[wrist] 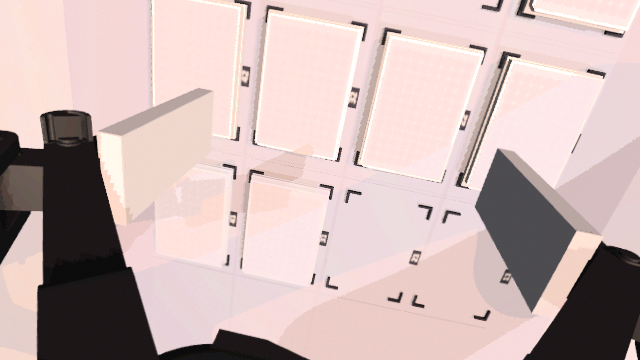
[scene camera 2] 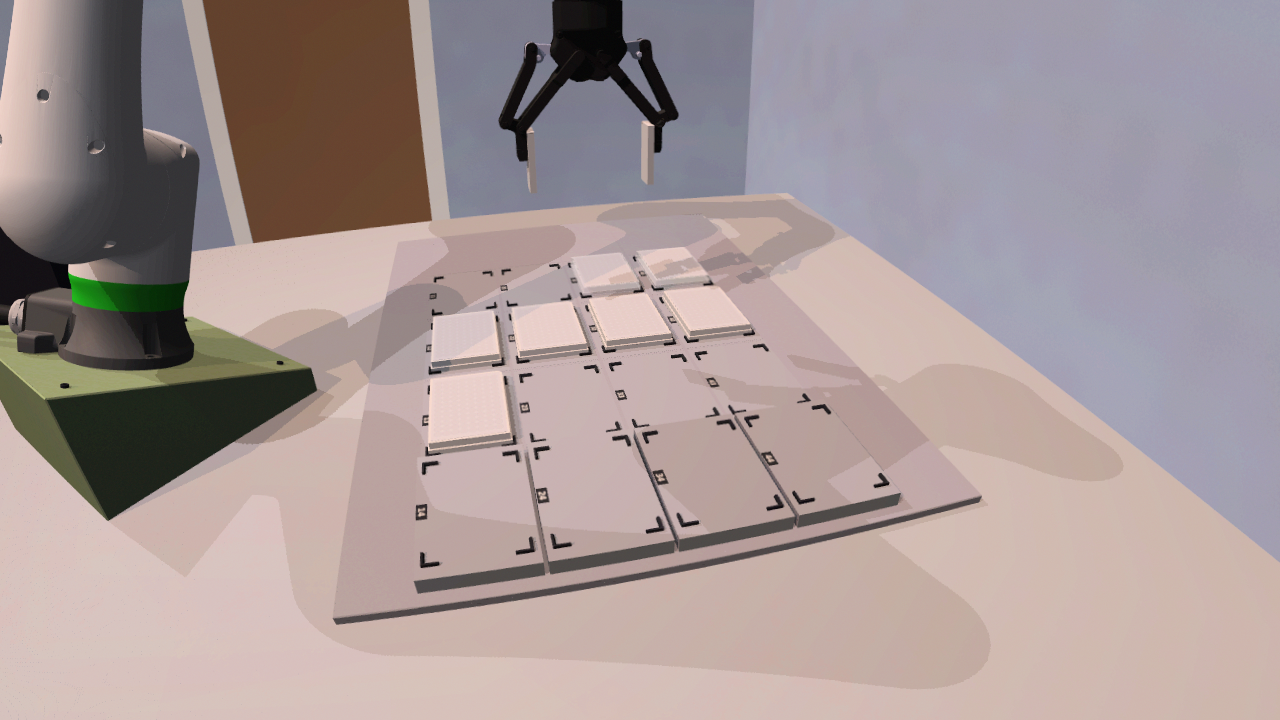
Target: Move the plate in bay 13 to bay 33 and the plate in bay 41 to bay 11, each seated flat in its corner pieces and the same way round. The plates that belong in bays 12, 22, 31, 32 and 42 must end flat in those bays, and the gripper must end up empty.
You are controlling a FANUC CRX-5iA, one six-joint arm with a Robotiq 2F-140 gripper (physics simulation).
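Seen in the pictures: gripper, fingertip midpoint: (wrist: 347,149) (scene camera 2: 590,185); arm's base, link origin: (scene camera 2: 127,353).
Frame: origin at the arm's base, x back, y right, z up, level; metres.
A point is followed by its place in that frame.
Observation:
My gripper (scene camera 2: 590,174) @(x -0.555, y -0.077, z 0.112 m) (wrist: 347,149) @(x -0.555, y -0.077, z 0.112 m) is open and empty, high above the back of the board. The plate in bay 13 (scene camera 2: 469,409) @(x -0.394, y 0.084, z -0.072 m) lies flat; part of it shows top right in the wrist view (wrist: 585,11) @(x -0.388, y 0.018, z -0.072 m). The plate in bay 41 (scene camera 2: 673,266) @(x -0.703, y -0.246, z -0.072 m) (wrist: 192,220) @(x -0.701, y -0.267, z -0.072 m) lies flat at the back right, partly behind a finger in the wrist view. Bay 11 (scene camera 2: 462,291) @(x -0.382, y -0.260, z -0.086 m) (wrist: 460,270) @(x -0.390, y -0.260, z -0.086 m) and bay 33 (scene camera 2: 666,389) @(x -0.611, y 0.069, z -0.086 m) are empty. Plates lie flat in bays 12 (scene camera 2: 465,338) @(x -0.389, y -0.079, z -0.072 m) (wrist: 545,110) @(x -0.386, y -0.065, z -0.072 m), 22 (scene camera 2: 549,328) @(x -0.496, y -0.081, z -0.072 m) (wrist: 420,105) @(x -0.494, y -0.085, z -0.072 m), 32 (scene camera 2: 629,319) @(x -0.601, y -0.083, z -0.072 m) (wrist: 307,82) @(x -0.600, y -0.088, z -0.072 m), 42 (scene camera 2: 709,311) @(x -0.709, y -0.083, z -0.072 m) (wrist: 195,60) @(x -0.707, y -0.090, z -0.072 m) and 31 (scene camera 2: 605,272) @(x -0.598, y -0.245, z -0.072 m) (wrist: 285,227) @(x -0.595, y -0.247, z -0.072 m).
The front row has four raised blocks, such as the one at bay 14 (scene camera 2: 478,528) @(x -0.399, y 0.267, z -0.072 m), on the board (scene camera 2: 371,501) @(x -0.297, y 0.199, z -0.086 m). The arm's green wedge base (scene camera 2: 214,411) @(x -0.114, y 0.066, z -0.050 m) stands left of the board. A wall (scene camera 2: 1011,179) rises behind the table at the right.

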